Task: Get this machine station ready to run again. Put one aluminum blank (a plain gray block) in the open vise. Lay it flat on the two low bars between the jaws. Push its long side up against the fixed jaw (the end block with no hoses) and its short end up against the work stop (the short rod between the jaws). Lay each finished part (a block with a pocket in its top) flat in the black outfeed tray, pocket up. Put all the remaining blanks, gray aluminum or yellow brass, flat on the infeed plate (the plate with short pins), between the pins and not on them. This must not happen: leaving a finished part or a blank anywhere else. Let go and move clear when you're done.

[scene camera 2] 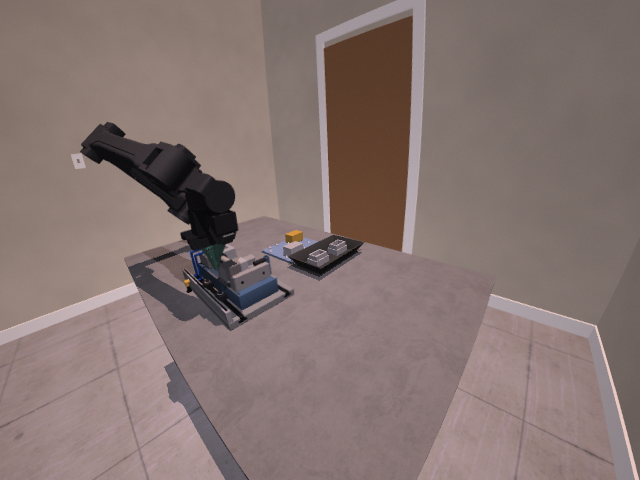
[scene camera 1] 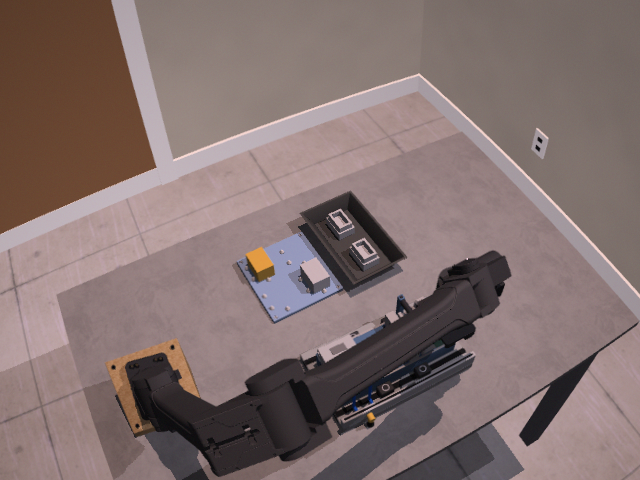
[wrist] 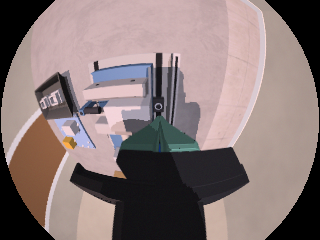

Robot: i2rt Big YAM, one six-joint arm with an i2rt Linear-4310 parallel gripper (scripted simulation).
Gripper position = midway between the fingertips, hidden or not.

In view: my gripper [scene camera 2: 216, 269] and a vise [scene camera 1: 433, 356].
My gripper shows as well in the wrist view [wrist: 159, 120]. The vise is seen too in the wrist view [wrist: 140, 70].
